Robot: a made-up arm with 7 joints.
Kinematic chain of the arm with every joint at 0, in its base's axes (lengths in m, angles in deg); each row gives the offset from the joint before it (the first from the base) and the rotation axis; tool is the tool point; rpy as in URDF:
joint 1: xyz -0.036 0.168 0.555 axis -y
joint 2: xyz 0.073 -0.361 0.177 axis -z
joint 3: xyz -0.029 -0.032 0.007 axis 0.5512 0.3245 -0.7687
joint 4: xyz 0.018 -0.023 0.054 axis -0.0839 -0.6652 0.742
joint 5: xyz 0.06 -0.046 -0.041 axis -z
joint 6: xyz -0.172 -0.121 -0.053 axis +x
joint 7: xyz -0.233 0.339 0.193 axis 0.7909 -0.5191 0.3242
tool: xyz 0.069 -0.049 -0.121 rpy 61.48 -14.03 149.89
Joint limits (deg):
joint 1: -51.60..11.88
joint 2: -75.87..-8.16
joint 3: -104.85..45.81
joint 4: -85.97..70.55
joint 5: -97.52..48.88
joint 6: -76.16..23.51
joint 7: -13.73..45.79
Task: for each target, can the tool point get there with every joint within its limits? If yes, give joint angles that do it. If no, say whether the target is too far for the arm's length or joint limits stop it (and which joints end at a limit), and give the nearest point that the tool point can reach.
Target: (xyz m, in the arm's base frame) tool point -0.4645 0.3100 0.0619
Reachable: no: joint limits stop it (at a limit: joint 1, joint 2, joint 4, joint 6, joint 7) | nearest point -0.2386 0.0170 0.4353 | short by 0.526 m
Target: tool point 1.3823 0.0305 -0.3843
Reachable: no: too far | nearest point 0.5603 -0.1430 0.2579 | short by 1.057 m
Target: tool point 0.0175 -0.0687 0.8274
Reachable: yes | joints -44.57 -31.33 27.09 5.48 23.65 -11.22 -7.50
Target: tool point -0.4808 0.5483 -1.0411
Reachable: no: too far | nearest point 0.0828 -0.0503 0.0669 | short by 1.380 m
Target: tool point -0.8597 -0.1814 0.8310
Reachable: no: joint limits stop it (at a limit: joint 1, joint 3, joint 4, joint 6, joint 7) | nearest point -0.5330 -0.1857 0.7686 | short by 0.333 m
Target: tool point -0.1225 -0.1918 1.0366
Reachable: yes | joints 5.42 -62.31 32.75 -55.76 -29.38 -0.26 37.62
